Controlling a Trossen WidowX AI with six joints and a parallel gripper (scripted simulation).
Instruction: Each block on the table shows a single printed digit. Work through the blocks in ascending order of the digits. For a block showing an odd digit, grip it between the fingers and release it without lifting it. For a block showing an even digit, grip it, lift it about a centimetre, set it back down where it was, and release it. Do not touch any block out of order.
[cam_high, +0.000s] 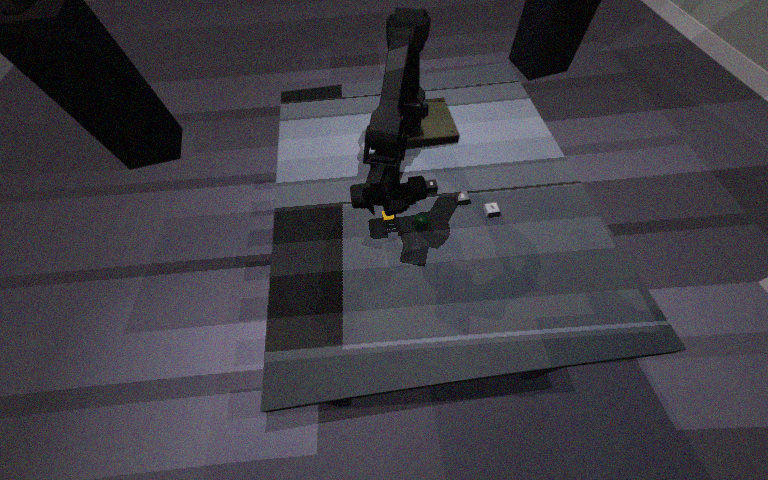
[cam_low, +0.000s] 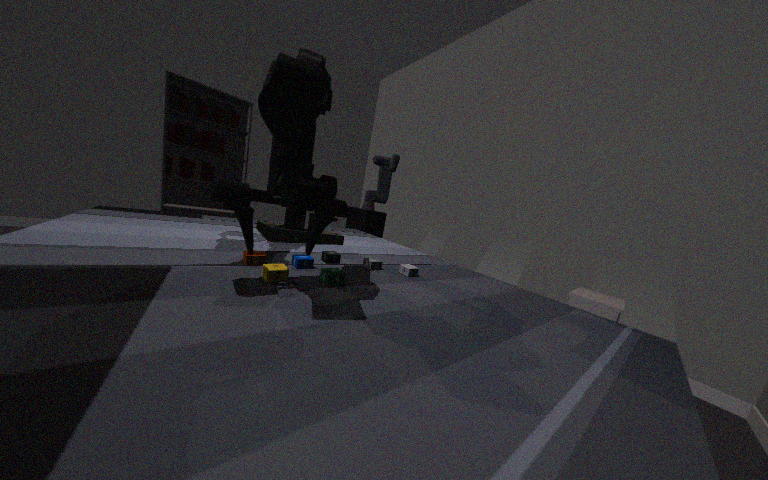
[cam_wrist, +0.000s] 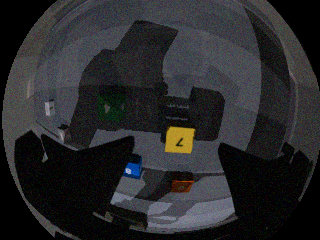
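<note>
Now: the yellow block 30 mm below my gripper tip and 10 mm behind it. The rest, counted from my gripper tip: green block (80 mm to the left, 40 mm ahead, 30 mm below); orange block (90 mm behind, 30 mm below, 10 mm to the right); blue block (70 mm to the left, 50 mm behind, 30 mm below).
</note>
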